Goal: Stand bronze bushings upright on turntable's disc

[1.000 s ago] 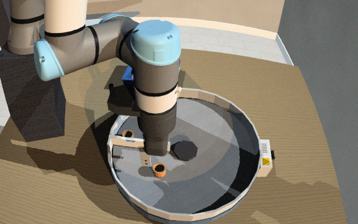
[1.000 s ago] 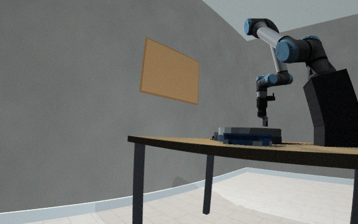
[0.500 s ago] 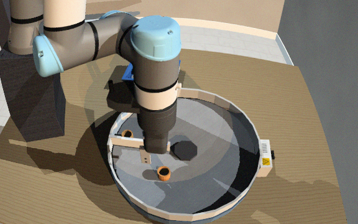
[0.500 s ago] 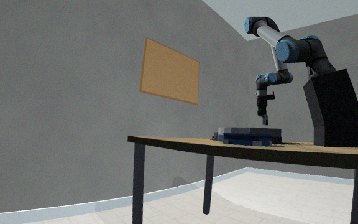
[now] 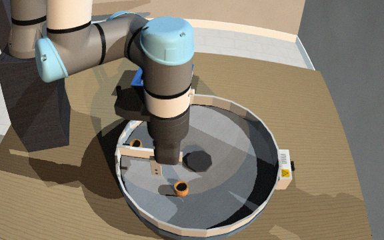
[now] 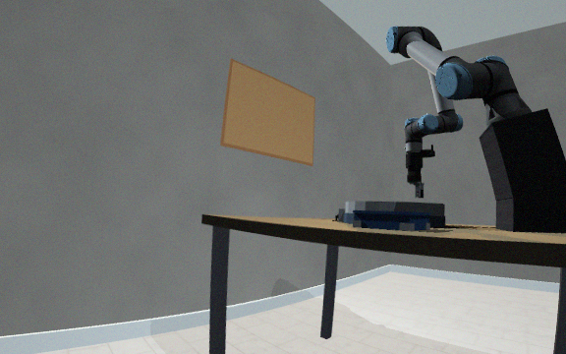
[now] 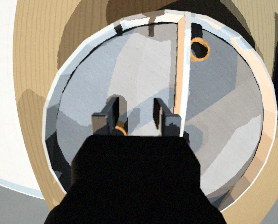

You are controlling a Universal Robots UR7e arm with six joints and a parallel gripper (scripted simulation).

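Right now my hand is 1 cm past the blue crate, 41 cm to the right of it and 11 cm above it. From my hand the other things lie so: grey turntable disc 10 cm ahead, 5 cm to the left, 8 cm below.
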